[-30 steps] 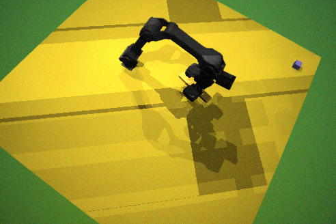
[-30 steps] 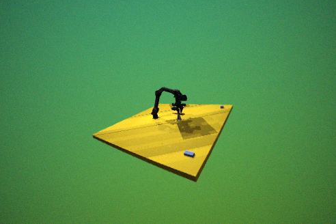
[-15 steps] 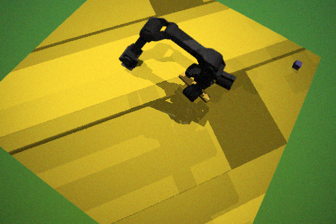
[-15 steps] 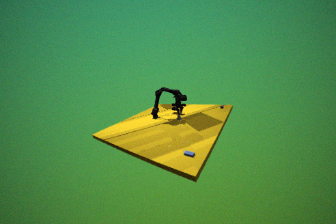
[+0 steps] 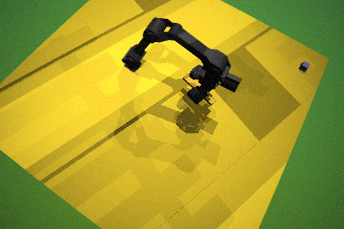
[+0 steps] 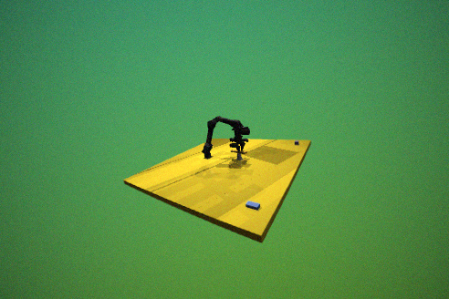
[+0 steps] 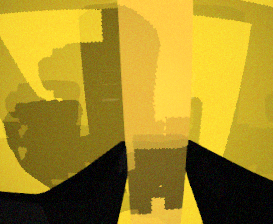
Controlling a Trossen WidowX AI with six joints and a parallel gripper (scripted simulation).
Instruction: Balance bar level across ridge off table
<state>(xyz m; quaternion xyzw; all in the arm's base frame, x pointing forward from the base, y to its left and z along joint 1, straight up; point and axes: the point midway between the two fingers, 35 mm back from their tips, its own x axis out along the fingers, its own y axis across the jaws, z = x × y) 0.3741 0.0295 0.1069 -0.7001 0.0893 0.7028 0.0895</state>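
Now: gripper tip 30 mm past the flat tan bar and 10 mm to the right of it. The rest, counted from my gripper tip: blue flat block (370 mm ahead, 530 mm to the right, 60 mm below); purple cube (370 mm ahead, 470 mm to the left, 60 mm below).
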